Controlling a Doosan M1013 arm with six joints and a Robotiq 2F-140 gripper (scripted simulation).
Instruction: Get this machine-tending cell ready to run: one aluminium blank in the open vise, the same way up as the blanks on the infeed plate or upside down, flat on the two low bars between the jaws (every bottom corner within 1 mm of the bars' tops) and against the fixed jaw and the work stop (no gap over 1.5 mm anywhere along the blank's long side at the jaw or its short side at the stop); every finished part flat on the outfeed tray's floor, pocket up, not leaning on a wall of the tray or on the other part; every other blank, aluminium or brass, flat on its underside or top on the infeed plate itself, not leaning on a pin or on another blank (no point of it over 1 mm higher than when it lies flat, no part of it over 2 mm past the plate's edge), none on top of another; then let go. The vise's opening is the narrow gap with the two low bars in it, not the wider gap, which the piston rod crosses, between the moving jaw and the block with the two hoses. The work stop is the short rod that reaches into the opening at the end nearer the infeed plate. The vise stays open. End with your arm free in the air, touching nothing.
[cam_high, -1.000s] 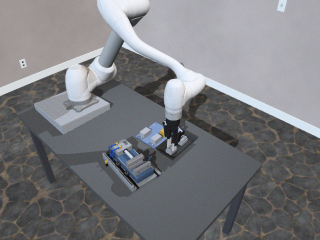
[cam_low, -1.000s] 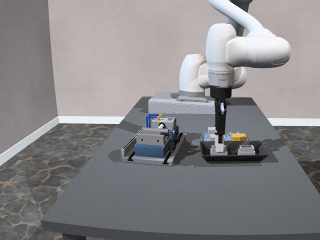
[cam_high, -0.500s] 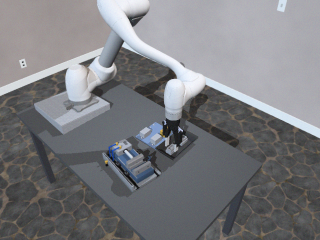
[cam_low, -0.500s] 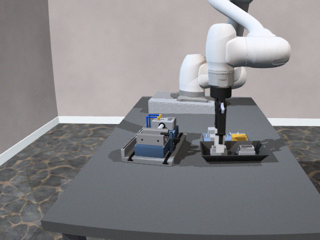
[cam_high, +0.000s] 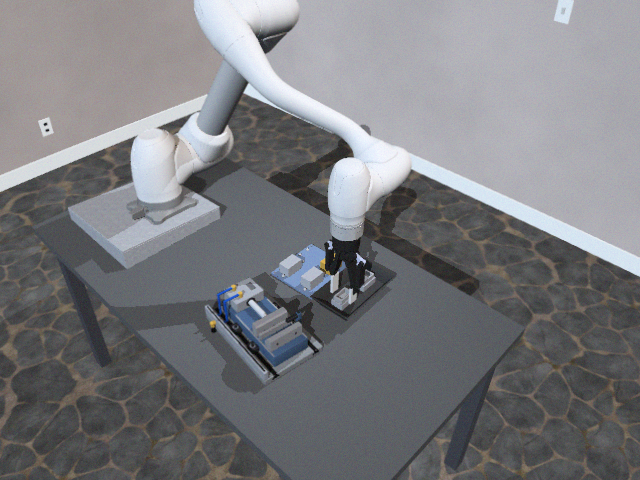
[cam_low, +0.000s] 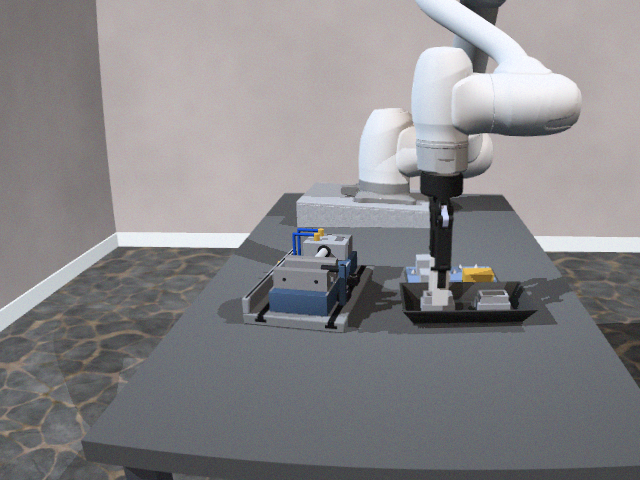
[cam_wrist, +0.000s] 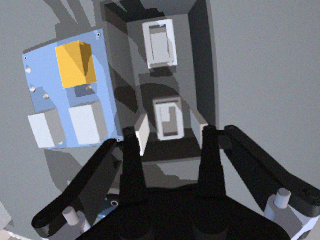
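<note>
The aluminium blank lies 22 cm behind my hand, 2 cm to the left of it and 4 cm below it. Round my hand: brass blank (12 cm behind, 10 cm to the left, 4 cm below); blue infeed plate (17 cm behind, 6 cm to the left, 7 cm below).
</note>
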